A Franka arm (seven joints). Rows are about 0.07 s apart.
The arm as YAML. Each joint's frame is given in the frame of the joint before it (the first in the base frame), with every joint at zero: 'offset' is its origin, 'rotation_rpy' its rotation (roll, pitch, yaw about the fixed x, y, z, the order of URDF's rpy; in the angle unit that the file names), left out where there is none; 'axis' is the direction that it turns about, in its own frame. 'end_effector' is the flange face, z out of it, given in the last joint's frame.
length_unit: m
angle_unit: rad
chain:
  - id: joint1
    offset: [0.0, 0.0, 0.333]
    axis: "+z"
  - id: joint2
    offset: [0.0, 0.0, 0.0]
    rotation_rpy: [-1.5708, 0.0, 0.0]
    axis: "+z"
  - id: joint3
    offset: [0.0, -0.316, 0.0]
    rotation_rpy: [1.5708, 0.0, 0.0]
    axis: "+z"
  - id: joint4
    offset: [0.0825, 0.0, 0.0]
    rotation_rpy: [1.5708, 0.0, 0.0]
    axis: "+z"
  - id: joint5
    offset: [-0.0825, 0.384, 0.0]
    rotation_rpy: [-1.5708, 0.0, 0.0]
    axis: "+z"
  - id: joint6
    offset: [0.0, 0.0, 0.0]
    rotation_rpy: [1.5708, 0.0, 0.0]
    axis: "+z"
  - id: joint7
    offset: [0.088, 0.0, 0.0]
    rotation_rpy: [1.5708, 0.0, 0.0]
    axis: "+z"
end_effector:
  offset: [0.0, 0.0, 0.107]
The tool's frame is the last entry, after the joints.
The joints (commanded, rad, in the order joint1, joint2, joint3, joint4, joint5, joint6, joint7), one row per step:
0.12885 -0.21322 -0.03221 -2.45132 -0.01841 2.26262 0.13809
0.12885 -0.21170 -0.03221 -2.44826 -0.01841 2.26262 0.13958
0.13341 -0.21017 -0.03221 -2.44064 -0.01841 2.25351 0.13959
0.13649 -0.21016 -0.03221 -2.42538 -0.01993 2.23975 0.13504
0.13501 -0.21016 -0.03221 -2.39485 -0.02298 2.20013 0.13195
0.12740 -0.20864 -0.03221 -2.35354 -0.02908 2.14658 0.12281
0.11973 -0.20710 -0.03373 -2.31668 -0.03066 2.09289 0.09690
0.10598 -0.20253 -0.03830 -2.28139 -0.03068 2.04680 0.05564
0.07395 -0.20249 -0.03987 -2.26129 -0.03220 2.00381 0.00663
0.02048 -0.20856 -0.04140 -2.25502 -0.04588 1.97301 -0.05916
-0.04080 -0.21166 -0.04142 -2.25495 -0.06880 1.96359 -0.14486
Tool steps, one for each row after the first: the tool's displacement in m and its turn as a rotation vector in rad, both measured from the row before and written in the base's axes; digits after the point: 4 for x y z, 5 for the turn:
0.0009 0.0001 0.0007 0.00014 -0.00155 -0.00151
0.0010 0.0022 0.0019 -0.00045 0.00299 0.00443
0.0026 0.0016 0.0056 -0.00132 -0.00160 0.00833
0.0040 -0.0006 0.0101 -0.00396 0.00874 0.00278
0.0052 -0.0036 0.0133 -0.00731 0.01320 0.00387
0.0036 -0.0044 0.0114 -0.00344 0.01860 0.01634
0.0042 -0.0087 0.0101 -0.00021 0.01622 0.02188
0.0005 -0.0164 0.0056 -0.00077 0.02391 0.01511
-0.0027 -0.0272 0.0033 -0.00806 0.02014 0.01614
-0.0032 -0.0305 0.0008 -0.01346 0.01063 0.03414

